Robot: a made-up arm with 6 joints.
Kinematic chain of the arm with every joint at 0, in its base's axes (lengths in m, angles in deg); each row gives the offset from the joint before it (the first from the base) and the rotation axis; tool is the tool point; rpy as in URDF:
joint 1: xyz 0 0 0.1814 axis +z
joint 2: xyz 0 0 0 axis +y
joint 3: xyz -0.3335 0 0.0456 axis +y
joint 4: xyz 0.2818 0 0.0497 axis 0.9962 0 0.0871
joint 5: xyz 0 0 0 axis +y
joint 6: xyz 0.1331 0 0.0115 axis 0.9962 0 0.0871
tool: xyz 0 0 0 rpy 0 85 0
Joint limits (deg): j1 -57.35..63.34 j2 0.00..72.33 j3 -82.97..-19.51 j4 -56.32..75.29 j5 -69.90..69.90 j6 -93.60..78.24
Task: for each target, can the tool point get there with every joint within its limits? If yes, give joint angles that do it. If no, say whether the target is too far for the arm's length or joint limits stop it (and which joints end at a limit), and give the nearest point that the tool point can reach.
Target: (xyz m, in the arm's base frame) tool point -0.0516 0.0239 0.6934
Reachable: yes | joints -23.91 21.72 -69.58 12.84 1.76 56.52
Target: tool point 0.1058 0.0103 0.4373
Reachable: yes | joints 19.44 30.31 -45.39 -13.55 54.63 -67.03
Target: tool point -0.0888 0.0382 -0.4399
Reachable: no: joint limits stop it (at a limit: joint 1, joint 2, joint 3) | nearest point 0.0414 0.1192 0.1887 | short by 0.647 m
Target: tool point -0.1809 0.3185 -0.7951
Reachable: no: too far | nearest point 0.0395 0.1570 0.1898 | short by 1.022 m
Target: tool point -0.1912 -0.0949 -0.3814
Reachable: no: joint limits stop it (at a limit: joint 1, joint 2, joint 3) | nearest point 0.0335 -0.1222 0.1942 | short by 0.619 m
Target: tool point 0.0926 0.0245 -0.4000
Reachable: no: joint limits stop it (at a limit: joint 2, joint 3) | nearest point 0.1370 0.0362 0.1853 | short by 0.587 m
